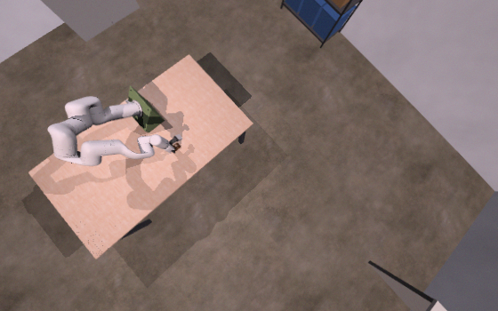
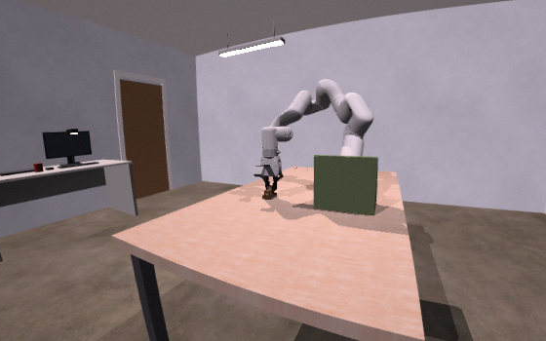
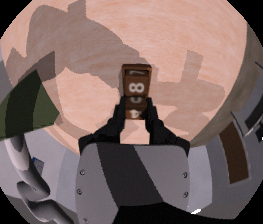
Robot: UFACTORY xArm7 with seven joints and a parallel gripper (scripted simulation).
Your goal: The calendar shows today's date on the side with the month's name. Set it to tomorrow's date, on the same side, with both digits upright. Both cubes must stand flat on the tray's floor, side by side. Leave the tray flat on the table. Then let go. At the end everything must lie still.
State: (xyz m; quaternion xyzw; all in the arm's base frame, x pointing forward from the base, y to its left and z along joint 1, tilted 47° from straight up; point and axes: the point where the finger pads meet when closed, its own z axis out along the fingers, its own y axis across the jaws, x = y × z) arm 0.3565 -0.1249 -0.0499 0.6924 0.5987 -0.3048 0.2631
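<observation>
Right now the digit cube is 1 cm below my hand. Round my hand: tray: 2 cm to the left, 4 cm below; calendar cube: 3 cm to the left, 3 cm below.
</observation>
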